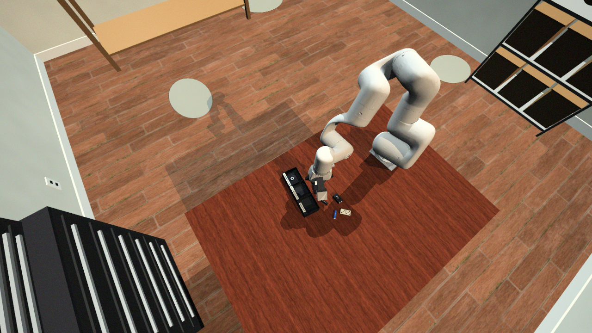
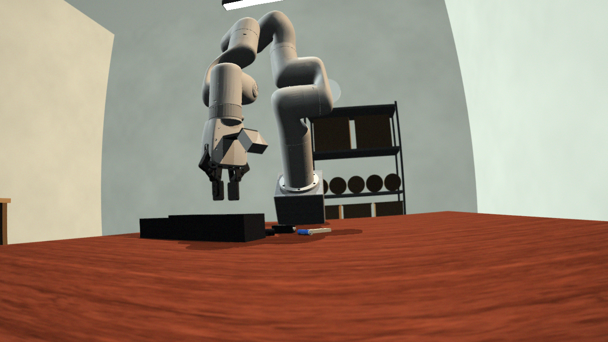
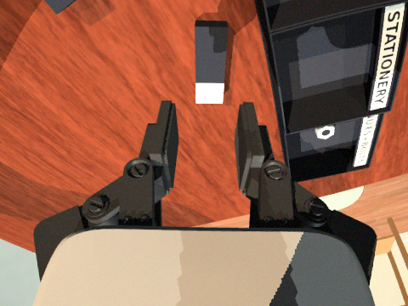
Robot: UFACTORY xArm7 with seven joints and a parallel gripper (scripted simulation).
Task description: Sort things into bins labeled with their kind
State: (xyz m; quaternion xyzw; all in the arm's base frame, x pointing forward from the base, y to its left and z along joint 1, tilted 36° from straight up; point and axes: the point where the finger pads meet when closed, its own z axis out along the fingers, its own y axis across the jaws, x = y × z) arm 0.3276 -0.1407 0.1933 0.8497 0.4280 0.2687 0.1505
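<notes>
The black bin row lies 80 mm ahead of my hand, 40 mm to the right of it and 70 mm below it. Also, from my hand: nut 60 mm ahead, 120 mm to the right, 80 mm below; black cylindrical battery 30 mm ahead, 80 mm to the left, 90 mm below; black boxy battery 40 mm behind, 130 mm to the left, 90 mm below.
</notes>
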